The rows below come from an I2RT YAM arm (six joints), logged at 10 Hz.
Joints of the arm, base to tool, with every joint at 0 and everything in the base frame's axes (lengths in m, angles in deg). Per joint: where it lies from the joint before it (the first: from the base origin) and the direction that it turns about. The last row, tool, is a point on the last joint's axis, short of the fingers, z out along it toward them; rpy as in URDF.
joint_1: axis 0 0 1 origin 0 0 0.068
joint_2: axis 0 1 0 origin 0.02 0.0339 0.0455
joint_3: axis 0 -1 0 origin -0.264 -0.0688 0
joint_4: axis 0 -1 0 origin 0.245 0.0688 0.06
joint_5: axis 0 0 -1 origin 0.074 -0.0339 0.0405
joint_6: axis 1 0 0 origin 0.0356 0 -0.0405
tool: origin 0 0 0 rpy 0 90 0
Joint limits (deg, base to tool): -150..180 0..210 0..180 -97..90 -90..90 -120..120
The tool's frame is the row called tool.
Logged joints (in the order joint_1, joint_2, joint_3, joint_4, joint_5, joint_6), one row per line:
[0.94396, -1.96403, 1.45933, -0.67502, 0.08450, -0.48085]
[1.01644, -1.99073, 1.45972, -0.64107, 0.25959, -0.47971]
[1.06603, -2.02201, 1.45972, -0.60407, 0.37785, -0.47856]
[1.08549, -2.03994, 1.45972, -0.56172, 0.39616, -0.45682]
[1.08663, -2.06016, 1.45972, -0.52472, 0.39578, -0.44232]
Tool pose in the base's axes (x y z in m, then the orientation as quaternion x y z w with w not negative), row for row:
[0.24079, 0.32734, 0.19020, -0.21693, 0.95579, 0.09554, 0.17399]
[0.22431, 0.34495, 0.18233, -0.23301, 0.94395, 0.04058, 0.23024]
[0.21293, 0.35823, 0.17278, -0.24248, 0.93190, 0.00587, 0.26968]
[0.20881, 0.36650, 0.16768, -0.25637, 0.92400, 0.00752, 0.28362]
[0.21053, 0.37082, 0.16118, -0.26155, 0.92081, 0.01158, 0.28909]
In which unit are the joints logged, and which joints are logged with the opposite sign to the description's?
The joints are logged in radians. Opposite sign: joint_2, joint_6.
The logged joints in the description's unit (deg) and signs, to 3 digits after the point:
[54.085, 112.531, 83.613, -38.676, 4.841, 27.551]
[58.238, 114.060, 83.636, -36.731, 14.873, 27.485]
[61.079, 115.853, 83.636, -34.611, 21.649, 27.419]
[62.194, 116.880, 83.636, -32.184, 22.698, 26.174]
[62.259, 118.038, 83.636, -30.064, 22.677, 25.343]

